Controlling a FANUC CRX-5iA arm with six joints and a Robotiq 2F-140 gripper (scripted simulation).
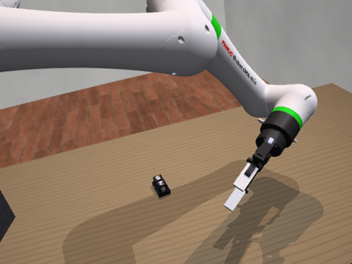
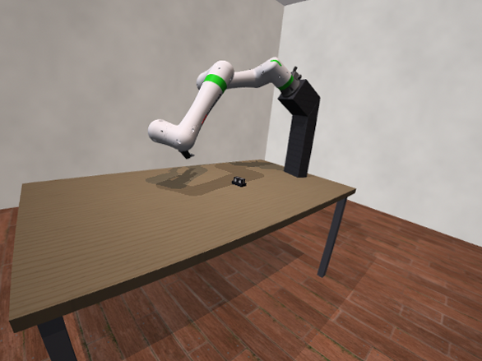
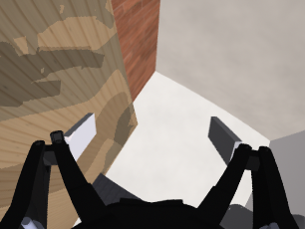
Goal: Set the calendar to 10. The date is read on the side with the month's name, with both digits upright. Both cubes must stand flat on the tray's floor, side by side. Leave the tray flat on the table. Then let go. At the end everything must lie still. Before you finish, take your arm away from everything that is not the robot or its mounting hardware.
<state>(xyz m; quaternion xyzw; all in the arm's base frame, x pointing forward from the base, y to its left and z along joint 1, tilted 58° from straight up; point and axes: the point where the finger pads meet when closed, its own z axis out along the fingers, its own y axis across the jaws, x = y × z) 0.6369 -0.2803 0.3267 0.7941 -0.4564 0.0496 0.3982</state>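
The cube is 320 mm to the left of my hand, 160 mm below it and 80 mm behind it. Round my hand: black tray: 340 mm to the left, 170 mm below, 80 mm behind.
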